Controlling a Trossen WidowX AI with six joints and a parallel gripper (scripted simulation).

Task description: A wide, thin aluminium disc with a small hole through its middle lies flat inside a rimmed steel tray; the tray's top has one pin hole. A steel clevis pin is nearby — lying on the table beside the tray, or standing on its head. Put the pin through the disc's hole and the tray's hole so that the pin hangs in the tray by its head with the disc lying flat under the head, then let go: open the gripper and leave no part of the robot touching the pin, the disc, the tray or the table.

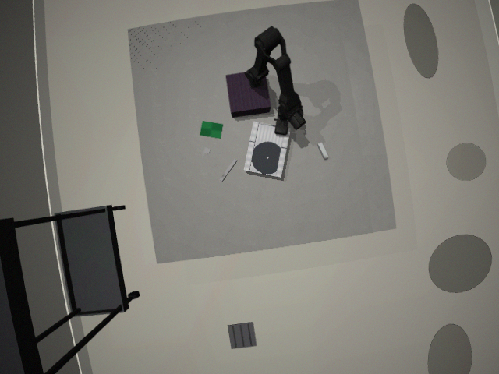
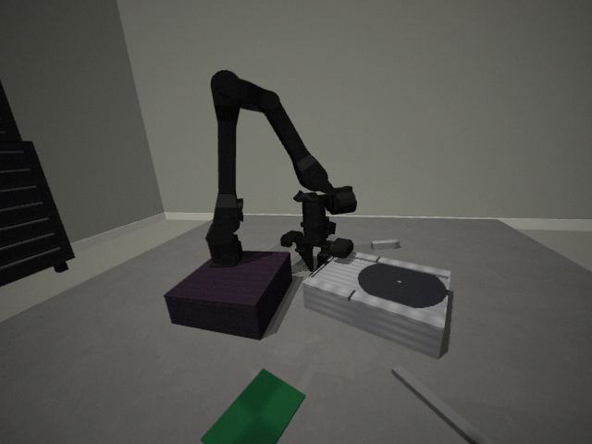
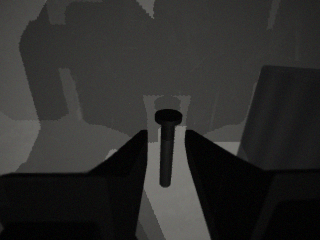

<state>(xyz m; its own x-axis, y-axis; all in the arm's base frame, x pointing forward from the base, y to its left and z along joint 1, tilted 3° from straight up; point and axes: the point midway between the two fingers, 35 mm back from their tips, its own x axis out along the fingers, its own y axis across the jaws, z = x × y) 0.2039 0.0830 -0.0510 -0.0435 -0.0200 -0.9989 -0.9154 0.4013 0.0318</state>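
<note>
My gripper tip is now 140 mm short of the rimmed steel tray, 120 mm to the left of it and 40 mm below it. From my gripper tip the other things lie so: dark aluminium disc 180 mm ahead, 130 mm to the right, 60 mm above; then green flat patch 50 mm behind, 360 mm to the right; then steel clevis pin 10 mm to the right, 10 mm above.
</note>
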